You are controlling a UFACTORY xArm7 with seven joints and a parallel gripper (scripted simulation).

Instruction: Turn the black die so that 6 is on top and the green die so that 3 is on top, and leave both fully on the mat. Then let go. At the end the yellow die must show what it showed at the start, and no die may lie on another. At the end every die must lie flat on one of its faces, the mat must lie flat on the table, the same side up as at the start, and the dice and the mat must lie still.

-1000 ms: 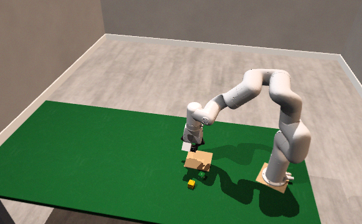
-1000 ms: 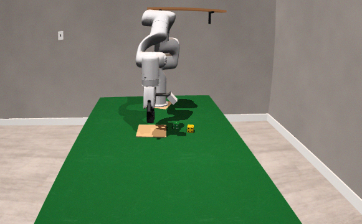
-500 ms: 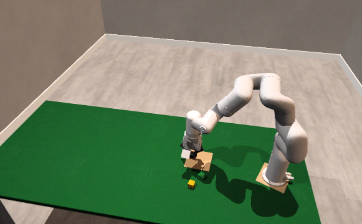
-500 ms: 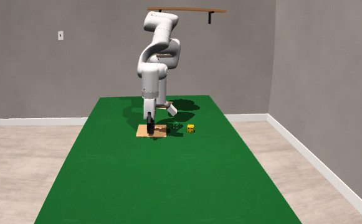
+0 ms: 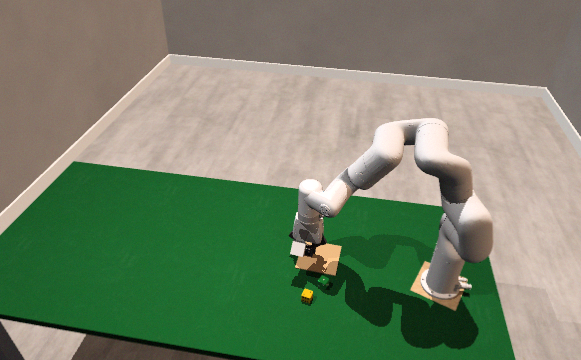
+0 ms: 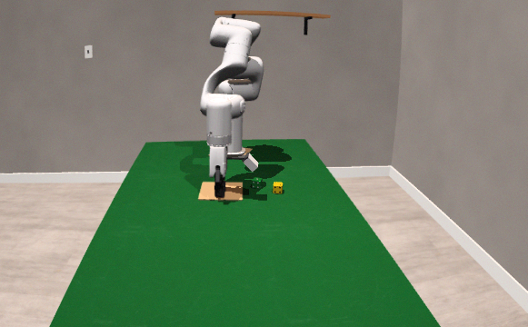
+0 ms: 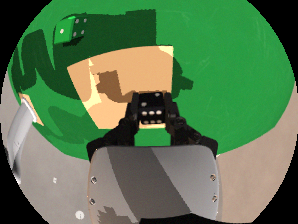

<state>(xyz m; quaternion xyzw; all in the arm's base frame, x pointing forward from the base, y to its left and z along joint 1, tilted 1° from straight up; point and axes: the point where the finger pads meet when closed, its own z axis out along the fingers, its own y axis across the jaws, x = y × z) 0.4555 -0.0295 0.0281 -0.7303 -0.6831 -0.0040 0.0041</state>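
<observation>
The black die lies 1 cm below my hand. Round my hand: green die 12 cm to the left, 8 cm behind, 1 cm below; then tan mat 4 cm behind, 3 cm below; then yellow die 19 cm to the left, 4 cm behind, 1 cm below.
</observation>
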